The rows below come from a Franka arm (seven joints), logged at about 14 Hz.
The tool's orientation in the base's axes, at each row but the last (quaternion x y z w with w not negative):
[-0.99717, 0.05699, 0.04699, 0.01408]
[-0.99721, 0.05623, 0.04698, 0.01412]
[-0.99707, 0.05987, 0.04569, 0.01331]
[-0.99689, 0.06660, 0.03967, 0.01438]
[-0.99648, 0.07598, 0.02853, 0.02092]
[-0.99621, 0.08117, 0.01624, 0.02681]
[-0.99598, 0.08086, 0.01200, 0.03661]
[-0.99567, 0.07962, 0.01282, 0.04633]
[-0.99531, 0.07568, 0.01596, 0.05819]
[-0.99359, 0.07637, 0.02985, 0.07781]
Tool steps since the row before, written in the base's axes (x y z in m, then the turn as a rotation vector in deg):
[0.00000, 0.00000, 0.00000, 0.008, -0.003, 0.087]
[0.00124, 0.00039, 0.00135, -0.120, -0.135, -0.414]
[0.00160, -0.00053, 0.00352, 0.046, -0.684, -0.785]
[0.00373, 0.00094, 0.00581, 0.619, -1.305, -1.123]
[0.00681, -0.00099, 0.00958, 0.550, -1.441, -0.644]
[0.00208, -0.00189, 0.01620, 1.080, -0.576, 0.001]
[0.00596, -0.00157, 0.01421, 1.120, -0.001, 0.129]
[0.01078, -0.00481, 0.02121, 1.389, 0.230, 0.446]
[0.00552, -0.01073, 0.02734, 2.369, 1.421, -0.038]
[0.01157, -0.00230, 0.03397, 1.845, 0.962, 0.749]
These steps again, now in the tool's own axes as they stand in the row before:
[0.00000, 0.00000, 0.00000, 0.000, 0.000, -0.087]
[0.00105, -0.00056, -0.00144, -0.064, 0.157, 0.419]
[0.00132, 0.00026, -0.00366, 0.199, 0.690, 0.755]
[0.00309, -0.00157, -0.00605, 0.874, 1.236, 1.027]
[0.00629, -0.00042, -0.00997, 0.798, 1.363, 0.547]
[0.00176, 0.00070, -0.01633, 1.158, 0.392, -0.064]
[0.00571, -0.00043, -0.01439, 1.101, -0.190, -0.149]
[0.01070, 0.00109, -0.02176, 1.320, -0.488, -0.447]
[0.00594, 0.00659, -0.02854, 2.131, -1.752, 0.151]
[0.00933, -0.00466, -0.03441, 1.625, -1.340, -0.673]

